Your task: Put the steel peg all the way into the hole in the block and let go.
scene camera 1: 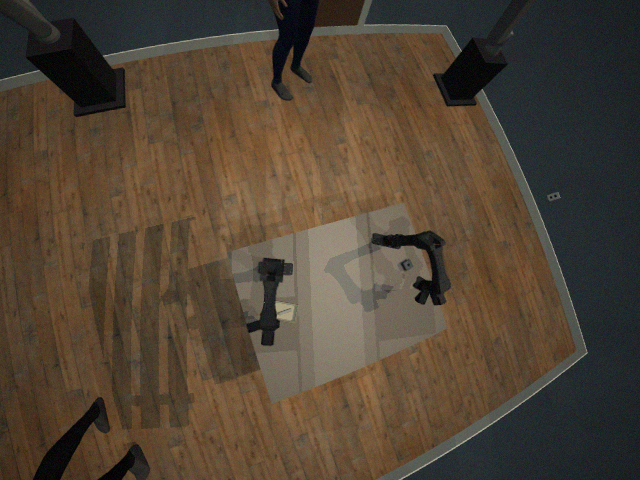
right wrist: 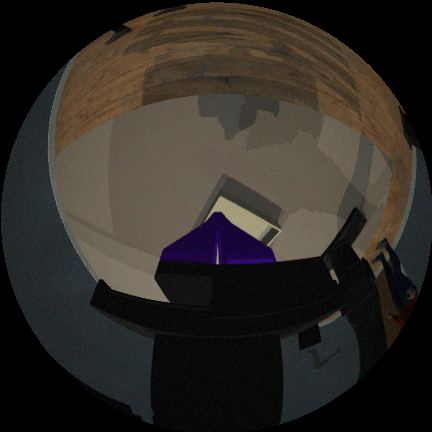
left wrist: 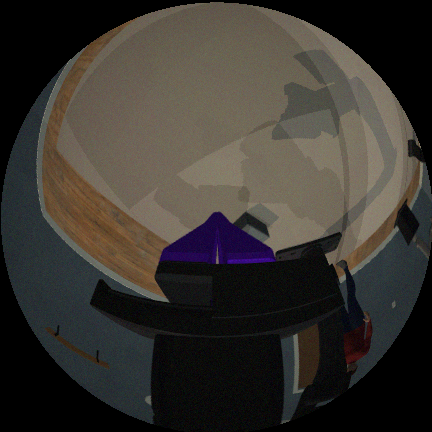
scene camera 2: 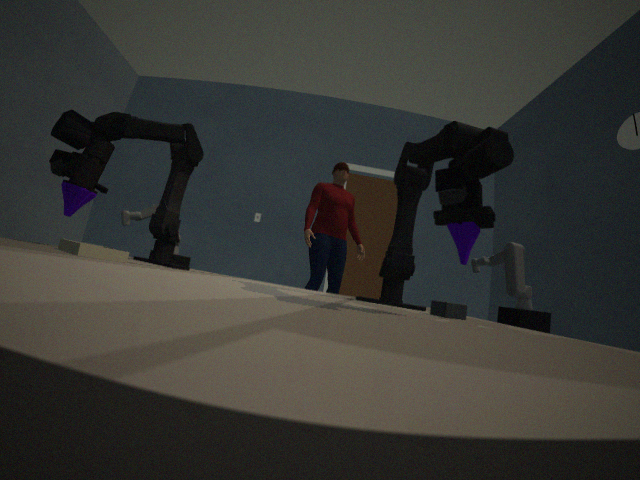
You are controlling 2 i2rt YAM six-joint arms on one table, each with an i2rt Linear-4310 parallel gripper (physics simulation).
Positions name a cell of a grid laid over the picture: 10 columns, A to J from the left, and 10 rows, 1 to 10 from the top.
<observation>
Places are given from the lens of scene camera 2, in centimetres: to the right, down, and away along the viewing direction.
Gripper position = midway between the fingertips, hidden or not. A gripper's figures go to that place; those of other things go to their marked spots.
left gripper (scene camera 2: H6): 27, 5, 46
right gripper (scene camera 2: B5): -60, -6, 53
</observation>
